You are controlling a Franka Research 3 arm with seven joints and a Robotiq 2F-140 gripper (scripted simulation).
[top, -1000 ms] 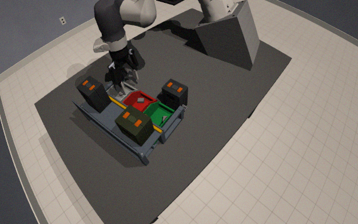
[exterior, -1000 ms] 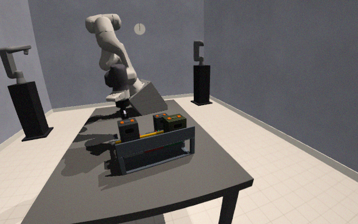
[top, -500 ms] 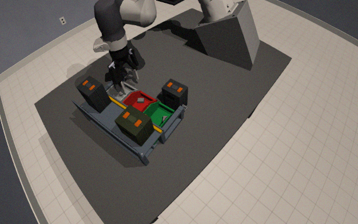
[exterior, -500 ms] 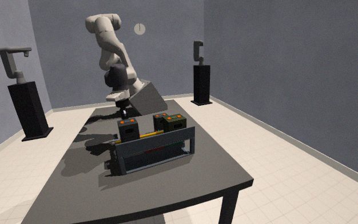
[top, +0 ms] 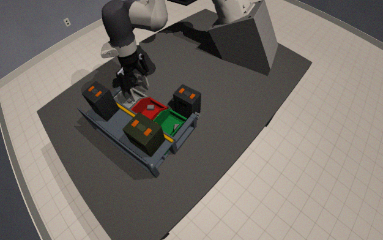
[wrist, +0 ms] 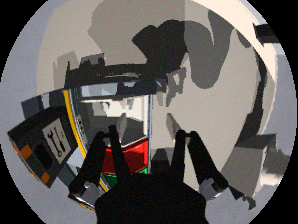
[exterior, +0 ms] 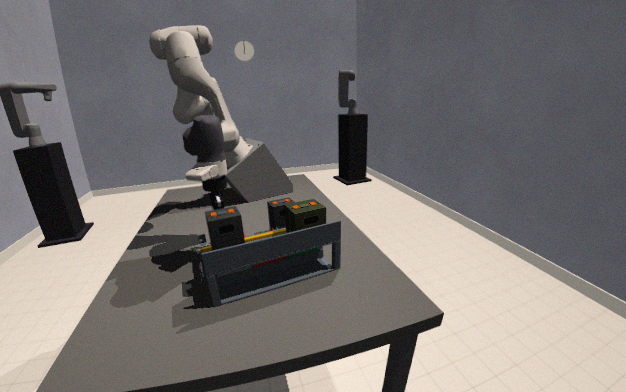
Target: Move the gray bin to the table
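The gray open bin lies 80 mm ahead of my hand and 30 mm below it. From my hand the other things lie so: red bin (120 mm to the left, 80 mm ahead, 30 mm below); green bin (230 mm to the left, 70 mm ahead, 30 mm below); yellow rail (130 mm ahead, 120 mm to the left, 30 mm above).
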